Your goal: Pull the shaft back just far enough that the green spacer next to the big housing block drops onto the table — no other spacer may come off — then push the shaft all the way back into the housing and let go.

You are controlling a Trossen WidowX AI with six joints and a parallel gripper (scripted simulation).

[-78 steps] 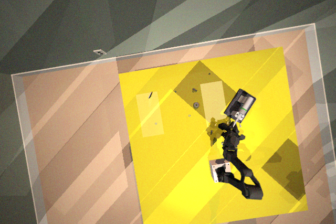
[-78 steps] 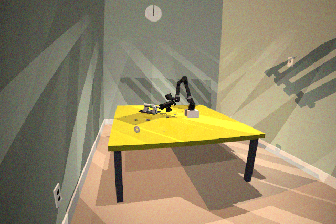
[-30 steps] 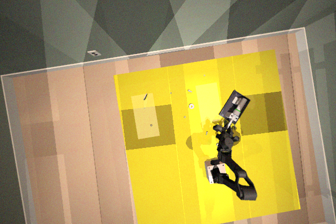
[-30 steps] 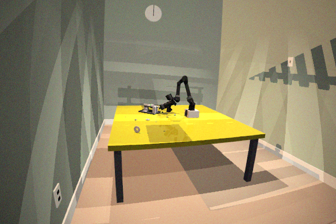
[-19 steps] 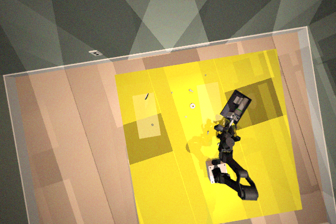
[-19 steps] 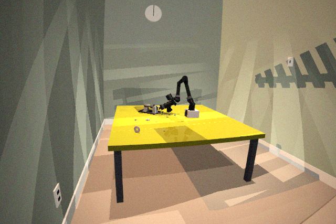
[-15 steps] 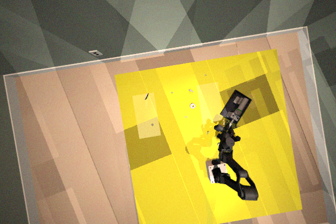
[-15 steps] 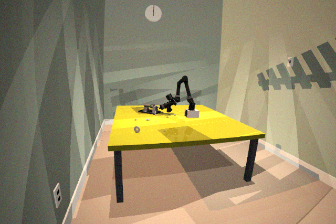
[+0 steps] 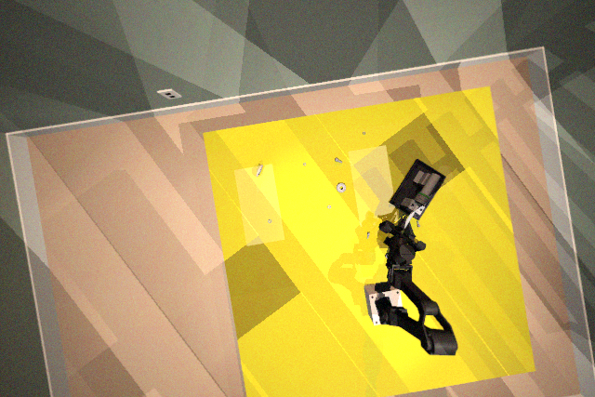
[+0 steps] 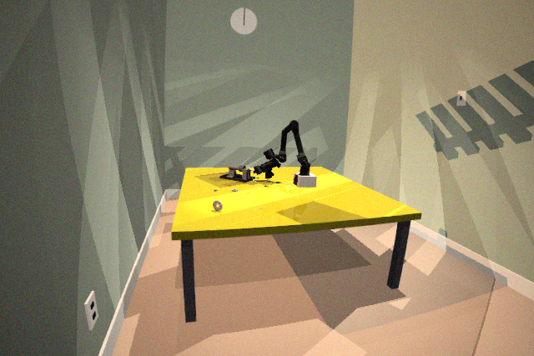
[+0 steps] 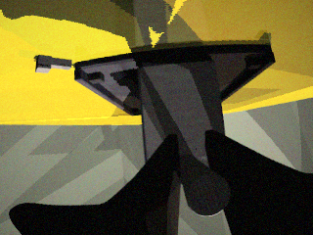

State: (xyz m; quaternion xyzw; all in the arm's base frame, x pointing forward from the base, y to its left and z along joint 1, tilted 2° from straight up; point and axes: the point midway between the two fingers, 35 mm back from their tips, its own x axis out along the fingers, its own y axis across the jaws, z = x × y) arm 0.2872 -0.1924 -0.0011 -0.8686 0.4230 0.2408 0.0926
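My gripper tip is now 40 mm to the left of the grey shaft, 30 mm short of it and 20 mm below it. Round my gripper tip: green spacer 90 mm to the right, 70 mm ahead, 20 mm above.
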